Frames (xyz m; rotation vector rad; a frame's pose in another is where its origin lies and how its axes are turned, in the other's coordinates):
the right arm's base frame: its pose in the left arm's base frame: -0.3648 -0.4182 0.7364 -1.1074 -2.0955 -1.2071
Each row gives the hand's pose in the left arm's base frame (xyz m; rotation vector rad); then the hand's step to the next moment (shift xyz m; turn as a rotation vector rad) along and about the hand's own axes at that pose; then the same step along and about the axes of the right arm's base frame.
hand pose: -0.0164 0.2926 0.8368 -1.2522 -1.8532 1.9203
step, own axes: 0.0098 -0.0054 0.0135 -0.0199 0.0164 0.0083
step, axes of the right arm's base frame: 0.0078 -0.0156 -0.0013 -0.0219 0.0013 -0.0158
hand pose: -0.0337 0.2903 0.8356 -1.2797 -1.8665 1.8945
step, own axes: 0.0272 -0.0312 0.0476 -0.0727 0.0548 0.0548
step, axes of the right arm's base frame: 0.0361 -0.0502 -0.0125 -0.0762 -0.0152 -0.0725
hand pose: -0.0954 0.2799 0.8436 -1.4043 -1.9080 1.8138
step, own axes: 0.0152 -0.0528 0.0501 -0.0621 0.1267 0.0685
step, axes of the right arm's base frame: 0.0500 -0.0490 -0.0250 -0.1441 -0.0352 -0.0510
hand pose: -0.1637 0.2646 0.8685 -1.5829 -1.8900 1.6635
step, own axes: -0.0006 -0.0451 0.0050 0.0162 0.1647 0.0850
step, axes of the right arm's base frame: 0.0431 -0.0064 -0.0127 -0.1675 -0.0776 0.0232
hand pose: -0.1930 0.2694 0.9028 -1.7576 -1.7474 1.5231
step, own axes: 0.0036 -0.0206 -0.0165 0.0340 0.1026 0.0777
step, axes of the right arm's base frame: 0.0222 0.0143 0.0037 -0.1032 -0.0774 0.0328
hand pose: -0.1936 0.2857 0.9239 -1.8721 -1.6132 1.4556
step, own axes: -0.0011 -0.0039 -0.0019 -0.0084 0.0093 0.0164
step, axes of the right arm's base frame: 0.0039 0.0019 -0.0012 -0.0104 -0.0152 -0.0094
